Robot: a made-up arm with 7 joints. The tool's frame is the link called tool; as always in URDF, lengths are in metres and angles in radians. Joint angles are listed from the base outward. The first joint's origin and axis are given. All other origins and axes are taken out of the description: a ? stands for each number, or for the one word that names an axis. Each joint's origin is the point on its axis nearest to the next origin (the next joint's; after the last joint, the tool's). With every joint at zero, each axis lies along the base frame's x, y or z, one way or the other. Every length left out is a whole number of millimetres.
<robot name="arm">
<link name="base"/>
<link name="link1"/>
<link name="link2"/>
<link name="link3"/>
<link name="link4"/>
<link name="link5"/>
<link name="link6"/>
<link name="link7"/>
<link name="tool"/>
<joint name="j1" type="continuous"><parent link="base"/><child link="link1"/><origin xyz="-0.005 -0.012 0.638"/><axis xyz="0 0 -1"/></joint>
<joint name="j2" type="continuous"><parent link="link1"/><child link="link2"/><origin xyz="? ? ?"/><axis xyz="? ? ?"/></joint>
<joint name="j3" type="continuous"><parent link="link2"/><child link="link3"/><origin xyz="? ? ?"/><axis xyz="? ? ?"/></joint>
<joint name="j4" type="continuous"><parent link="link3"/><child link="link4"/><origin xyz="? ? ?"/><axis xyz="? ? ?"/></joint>
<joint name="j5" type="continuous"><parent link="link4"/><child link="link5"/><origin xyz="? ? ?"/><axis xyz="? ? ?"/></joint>
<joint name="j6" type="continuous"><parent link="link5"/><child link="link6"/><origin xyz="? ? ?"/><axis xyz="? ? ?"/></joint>
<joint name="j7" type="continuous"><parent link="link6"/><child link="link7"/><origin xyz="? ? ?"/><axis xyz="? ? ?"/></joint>
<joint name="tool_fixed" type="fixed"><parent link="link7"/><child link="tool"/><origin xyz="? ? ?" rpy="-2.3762 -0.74 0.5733"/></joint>
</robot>
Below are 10 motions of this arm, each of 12 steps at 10 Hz.
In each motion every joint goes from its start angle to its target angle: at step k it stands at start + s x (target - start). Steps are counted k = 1, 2, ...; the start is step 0. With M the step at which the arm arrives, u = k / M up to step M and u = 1 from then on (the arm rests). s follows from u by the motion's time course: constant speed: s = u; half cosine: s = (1 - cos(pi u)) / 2; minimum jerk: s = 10 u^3 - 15 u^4 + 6 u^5.
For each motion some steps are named. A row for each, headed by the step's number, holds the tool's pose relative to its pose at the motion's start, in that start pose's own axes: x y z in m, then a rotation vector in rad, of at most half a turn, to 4 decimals.
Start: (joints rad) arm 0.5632 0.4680 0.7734 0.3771 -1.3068 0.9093 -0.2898
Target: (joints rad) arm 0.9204 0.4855 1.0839 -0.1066 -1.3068 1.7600 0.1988
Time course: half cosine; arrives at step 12
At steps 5, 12:
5: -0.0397 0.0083 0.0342 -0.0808 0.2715 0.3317
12: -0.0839 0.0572 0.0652 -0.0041 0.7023 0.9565

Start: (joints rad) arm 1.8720 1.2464 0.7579 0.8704 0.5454 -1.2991 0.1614
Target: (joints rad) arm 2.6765 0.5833 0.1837 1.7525 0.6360 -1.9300 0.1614
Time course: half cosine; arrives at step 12
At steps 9, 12:
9: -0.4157 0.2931 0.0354 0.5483 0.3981 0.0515
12: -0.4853 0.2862 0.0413 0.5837 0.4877 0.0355

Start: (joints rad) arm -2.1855 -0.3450 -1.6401 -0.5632 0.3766 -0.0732 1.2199
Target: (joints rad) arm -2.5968 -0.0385 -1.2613 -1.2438 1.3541 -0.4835 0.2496
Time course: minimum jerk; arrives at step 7
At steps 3, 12:
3: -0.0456 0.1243 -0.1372 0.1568 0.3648 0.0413
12: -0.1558 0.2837 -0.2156 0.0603 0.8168 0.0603

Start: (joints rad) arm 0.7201 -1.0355 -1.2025 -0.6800 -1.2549 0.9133 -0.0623
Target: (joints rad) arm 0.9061 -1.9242 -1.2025 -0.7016 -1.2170 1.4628 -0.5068
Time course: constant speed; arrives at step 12
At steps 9, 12:
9: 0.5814 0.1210 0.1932 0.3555 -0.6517 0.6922
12: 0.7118 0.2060 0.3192 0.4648 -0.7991 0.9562

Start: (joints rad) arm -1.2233 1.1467 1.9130 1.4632 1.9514 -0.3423 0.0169
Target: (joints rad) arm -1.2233 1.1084 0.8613 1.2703 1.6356 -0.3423 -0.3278
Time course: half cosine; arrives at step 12
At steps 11, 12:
11: -0.4829 -0.0779 -0.1548 0.2887 0.3494 -1.2202
12: -0.4918 -0.0753 -0.1543 0.2895 0.3519 -1.2439

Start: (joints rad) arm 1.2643 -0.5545 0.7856 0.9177 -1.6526 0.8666 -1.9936
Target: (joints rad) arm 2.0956 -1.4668 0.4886 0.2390 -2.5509 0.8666 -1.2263
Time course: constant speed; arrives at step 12
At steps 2, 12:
2: -0.0006 0.2148 -0.0487 -0.0107 0.0858 0.3818
12: -0.8170 0.7655 -0.6300 0.1829 1.0550 2.0401

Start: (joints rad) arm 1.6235 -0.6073 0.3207 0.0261 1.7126 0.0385 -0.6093
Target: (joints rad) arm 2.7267 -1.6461 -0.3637 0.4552 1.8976 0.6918 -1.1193
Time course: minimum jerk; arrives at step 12
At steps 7, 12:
7: -0.6867 -0.2422 -0.0628 0.2575 0.3183 -0.4460
12: -1.0783 -0.2729 0.2444 0.1847 0.2943 -0.8579

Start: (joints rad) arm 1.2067 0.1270 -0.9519 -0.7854 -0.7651 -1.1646 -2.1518
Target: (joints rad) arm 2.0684 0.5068 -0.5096 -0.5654 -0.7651 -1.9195 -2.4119
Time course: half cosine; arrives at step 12
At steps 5, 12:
5: -0.0327 0.0362 0.0331 0.3313 0.0253 0.3129
12: -0.0124 0.0100 0.0835 1.0721 0.0240 0.7558

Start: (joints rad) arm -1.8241 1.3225 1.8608 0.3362 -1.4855 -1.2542 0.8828
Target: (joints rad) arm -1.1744 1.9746 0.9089 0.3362 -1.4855 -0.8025 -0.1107
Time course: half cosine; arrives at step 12
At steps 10, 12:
10: -0.4799 0.7373 0.2667 1.1536 -0.5013 1.0156
12: -0.5401 0.7704 0.2662 1.2641 -0.4381 1.0854

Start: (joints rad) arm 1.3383 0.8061 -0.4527 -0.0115 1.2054 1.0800 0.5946
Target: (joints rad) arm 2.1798 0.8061 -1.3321 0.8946 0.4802 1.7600 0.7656
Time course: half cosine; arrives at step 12
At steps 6, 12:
6: 0.2245 0.0031 0.0437 -0.4630 -0.7099 0.1326
12: 0.2661 0.1052 0.1196 -1.0454 -1.2113 0.0986

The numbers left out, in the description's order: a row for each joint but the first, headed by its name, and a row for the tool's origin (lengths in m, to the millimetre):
j2: xyz -0.028 0.015 0, axis 0 1 0
j3: xyz 0.017 0 0.49, axis 0 0 -1
j4: xyz 0.008 0.01 0, axis 0 1 0
j5: xyz 0.005 0 0.405, axis 0 0 -1
j6: xyz -0.017 -0.015 0, axis 0 1 0
j7: xyz -0.023 0 0.123, axis 0 0 -1
tool: xyz 0.007 0.004 0

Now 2 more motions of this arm.
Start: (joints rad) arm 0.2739 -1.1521 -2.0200 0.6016 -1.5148 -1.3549 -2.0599
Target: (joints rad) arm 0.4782 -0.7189 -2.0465 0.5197 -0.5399 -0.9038 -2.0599
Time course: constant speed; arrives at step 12
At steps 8, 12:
8: 0.2549 -0.0502 -0.0755 0.1545 0.1329 0.4811
12: 0.3756 -0.0708 -0.0795 0.1133 0.2437 0.7503

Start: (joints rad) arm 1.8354 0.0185 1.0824 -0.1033 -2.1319 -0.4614 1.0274
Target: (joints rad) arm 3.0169 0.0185 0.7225 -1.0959 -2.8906 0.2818 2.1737
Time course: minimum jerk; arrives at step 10
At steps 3, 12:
3: 0.0126 -0.0308 0.0837 -0.2589 -0.1259 0.0726
12: -0.0566 0.2125 0.5184 -1.7775 -0.9057 0.1872

